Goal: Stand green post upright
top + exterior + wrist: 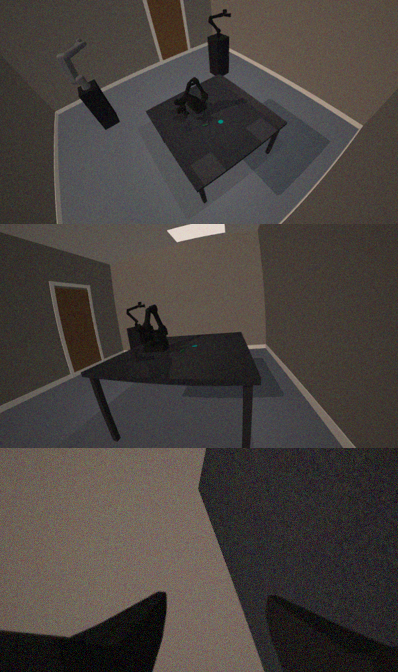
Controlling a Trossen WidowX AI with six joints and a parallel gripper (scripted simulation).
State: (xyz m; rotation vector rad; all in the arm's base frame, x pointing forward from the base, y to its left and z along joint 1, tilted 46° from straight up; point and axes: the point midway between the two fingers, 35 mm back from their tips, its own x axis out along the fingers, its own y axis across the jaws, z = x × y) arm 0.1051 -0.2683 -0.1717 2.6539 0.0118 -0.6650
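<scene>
Right now my gripper tip is 130 mm short of the green post, 170 mm to the right of it and 160 mm above it. Also, from my gripper tip: cyan circle 200 mm ahead, 350 mm to the left, 170 mm below.
</scene>
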